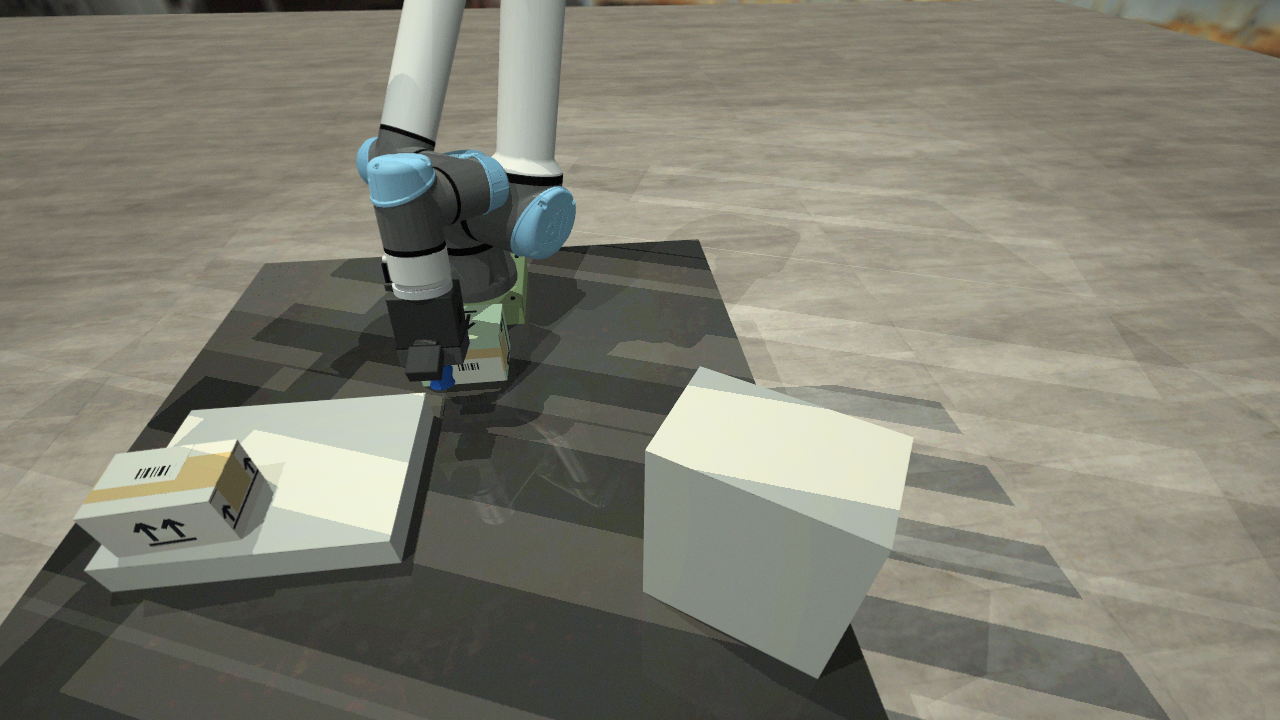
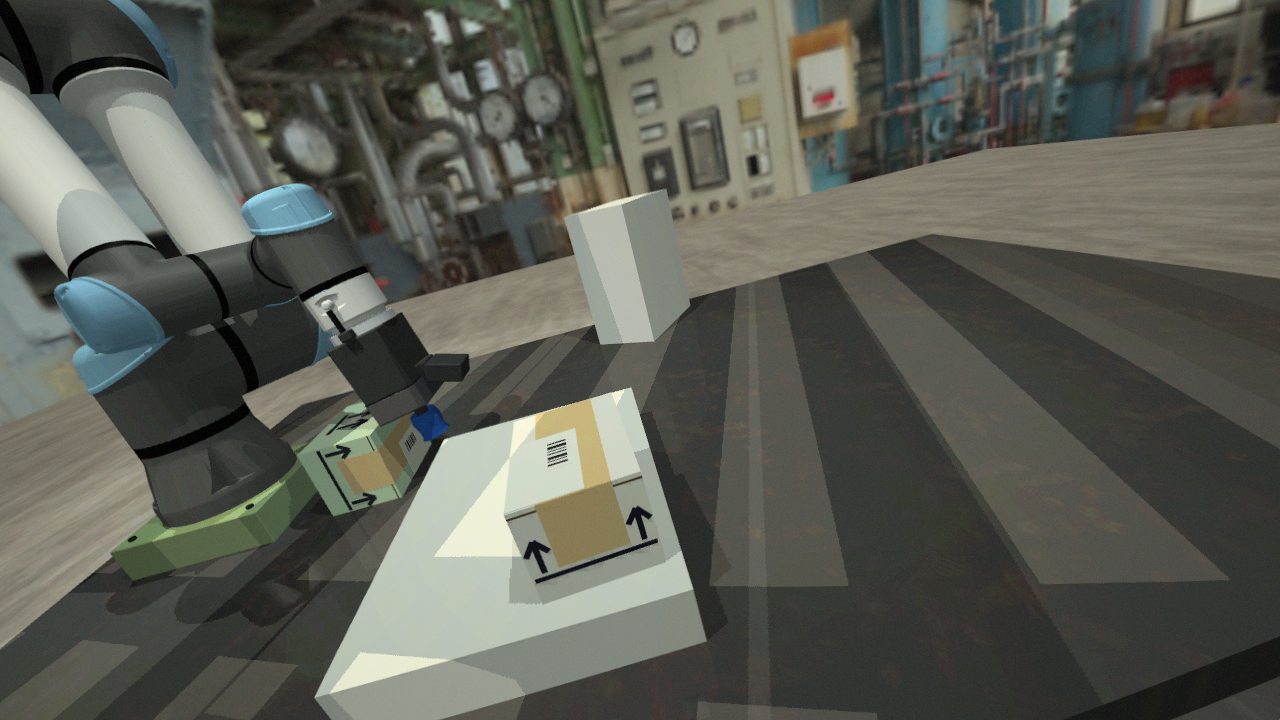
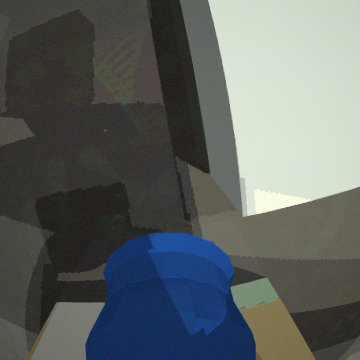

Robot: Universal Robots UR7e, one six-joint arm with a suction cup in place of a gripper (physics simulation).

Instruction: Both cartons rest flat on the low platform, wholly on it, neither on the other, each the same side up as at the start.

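Frame: origin at the arm's base, x up, y ahead, z left, level; centimetres.
Where they show: hand, tool point: [image 1: 442, 383] [image 2: 436, 432] [image 3: 168, 283]; arm's base, link origin: [image 1: 476, 279] [image 2: 233, 486].
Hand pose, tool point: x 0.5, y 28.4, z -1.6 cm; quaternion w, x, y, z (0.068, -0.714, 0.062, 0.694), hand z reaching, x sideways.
Note:
Each offset is from my tool point to the top centre of the thing.
A white carton {dx +7.3, dy +19.9, dz -25.2 cm} [image 1: 170, 502] [image 2: 577, 487] with tan tape and up-arrows rests flat and upright on the low white platform {dx -0.2, dy +13.7, dz -18.0 cm} [image 1: 340, 483] [image 2: 465, 609], near one end. A green carton {dx +4.0, dy -9.4, dz +1.7 cm} [image 1: 486, 345] [image 2: 362, 465] [image 3: 271, 321] lies tipped on its side on the dark mat beside the robot base, its arrows pointing sideways and its taped face turned toward the platform. My blue suction cup [image 1: 439, 383] [image 2: 430, 422] [image 3: 171, 257] is tilted and sits at the upper edge of that taped face. Its tip reaches past the carton's edge over the mat and does not lift the carton.
A tall white block {dx +20.0, dy +32.5, dz +37.9 cm} [image 1: 769, 510] [image 2: 630, 263] stands at the mat's corner, away from the platform. The green robot base [image 2: 215, 532] is right behind the tipped carton. The platform's near corner lies close to the cup.

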